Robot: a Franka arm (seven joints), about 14 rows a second.
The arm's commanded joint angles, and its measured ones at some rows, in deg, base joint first. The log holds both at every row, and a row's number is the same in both.
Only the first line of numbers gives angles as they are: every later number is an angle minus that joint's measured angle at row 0.
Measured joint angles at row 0: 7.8 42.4 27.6 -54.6 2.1 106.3 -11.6
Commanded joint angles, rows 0 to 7: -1.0 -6.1 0.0 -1.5 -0.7 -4.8 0.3; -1.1 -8.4 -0.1 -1.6 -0.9 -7.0 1.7; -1.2 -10.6 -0.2 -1.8 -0.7 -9.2 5.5; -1.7 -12.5 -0.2 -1.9 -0.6 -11.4 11.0; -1.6 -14.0 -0.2 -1.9 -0.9 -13.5 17.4; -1.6 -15.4 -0.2 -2.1 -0.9 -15.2 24.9; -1.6 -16.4 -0.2 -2.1 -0.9 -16.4 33.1; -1.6 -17.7 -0.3 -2.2 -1.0 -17.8 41.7
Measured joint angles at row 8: -1.4 -14.7 -0.1 -0.1 0.0 -16.0 28.0
